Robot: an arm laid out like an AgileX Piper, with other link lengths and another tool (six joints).
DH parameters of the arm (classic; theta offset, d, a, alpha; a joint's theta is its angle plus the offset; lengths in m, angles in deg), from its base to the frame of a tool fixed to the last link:
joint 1: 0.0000 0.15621 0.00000 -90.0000
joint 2: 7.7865 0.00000 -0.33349 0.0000
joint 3: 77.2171 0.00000 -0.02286 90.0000
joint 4: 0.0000 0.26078 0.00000 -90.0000
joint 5: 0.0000 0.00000 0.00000 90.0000
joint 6: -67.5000 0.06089 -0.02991 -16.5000
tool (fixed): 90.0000 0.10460 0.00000 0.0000
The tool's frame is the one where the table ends.
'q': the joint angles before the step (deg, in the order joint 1, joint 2, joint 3, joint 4, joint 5, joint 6). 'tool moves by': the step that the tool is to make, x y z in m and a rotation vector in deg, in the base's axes. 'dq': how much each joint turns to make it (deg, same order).
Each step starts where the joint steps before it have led.
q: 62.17, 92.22, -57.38, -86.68, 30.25, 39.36
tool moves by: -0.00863, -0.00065, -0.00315, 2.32, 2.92, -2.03
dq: 0.75, -0.57, 0.74, 2.98, 0.50, 1.83
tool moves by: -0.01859, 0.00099, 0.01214, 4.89, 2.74, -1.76
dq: 2.24, -2.73, 0.49, 4.10, 1.12, 2.18
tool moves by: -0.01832, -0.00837, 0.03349, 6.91, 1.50, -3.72
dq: 2.63, -5.33, -0.59, 5.31, 3.96, 1.33
